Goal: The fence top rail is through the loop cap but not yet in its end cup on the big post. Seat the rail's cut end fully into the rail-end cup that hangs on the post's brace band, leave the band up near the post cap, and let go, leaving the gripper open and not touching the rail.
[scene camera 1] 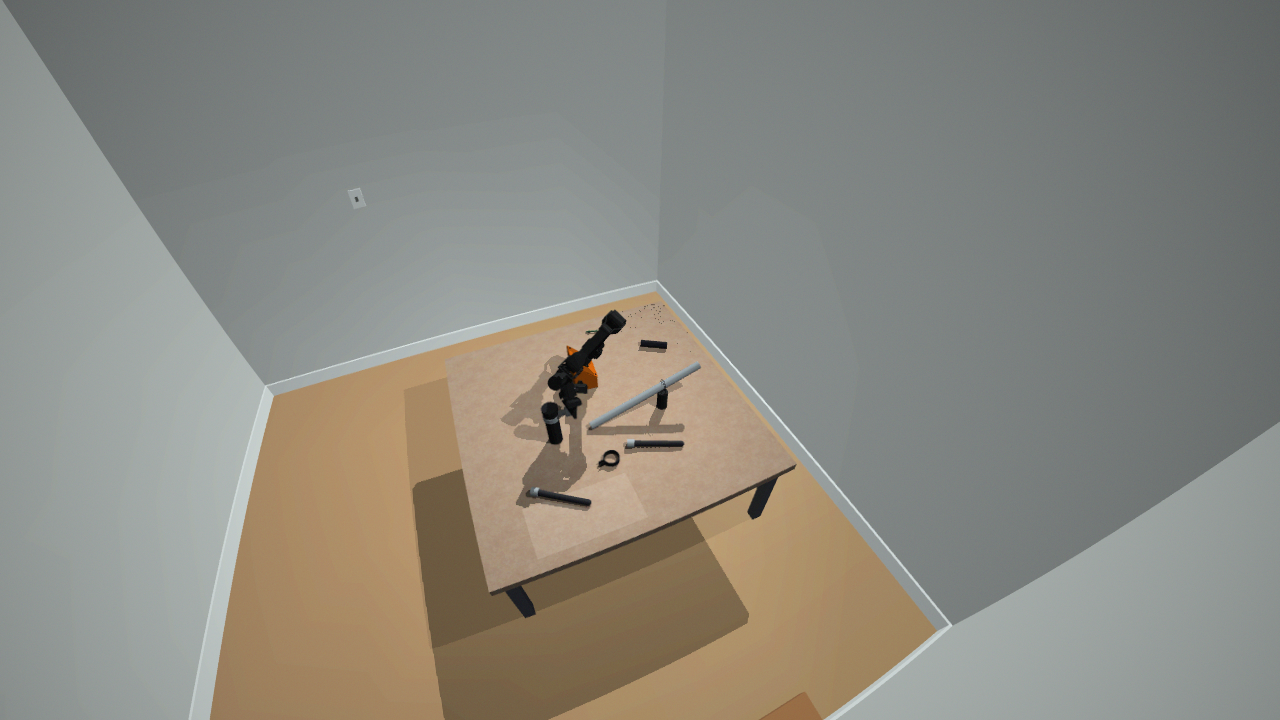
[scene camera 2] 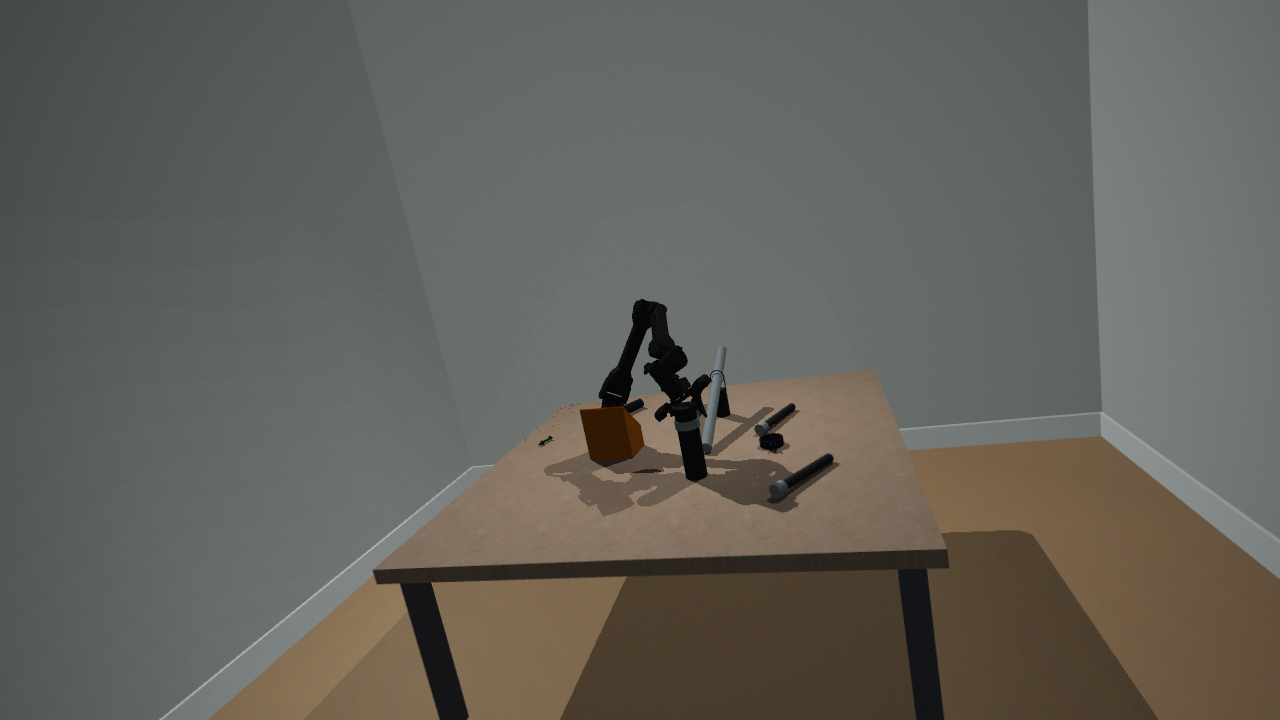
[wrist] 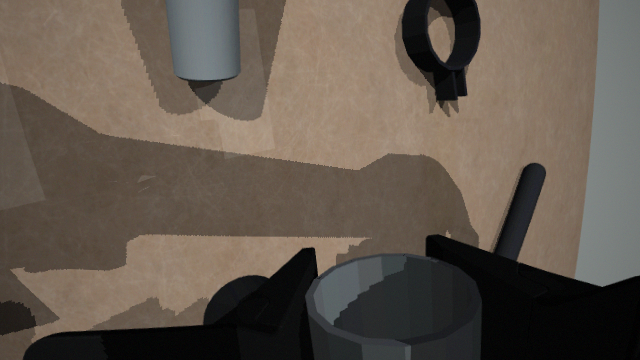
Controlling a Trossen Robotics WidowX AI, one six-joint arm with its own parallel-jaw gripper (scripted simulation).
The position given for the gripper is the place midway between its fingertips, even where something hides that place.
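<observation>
A grey top rail appears at (scene camera 1: pixel 634 401) and (scene camera 2: pixel 709 425); a grey rail-end cup (wrist: pixel 389 298) is visible as well. The gripper is seen at (wrist: pixel 371 254) and (scene camera 2: pixel 701 421).
</observation>
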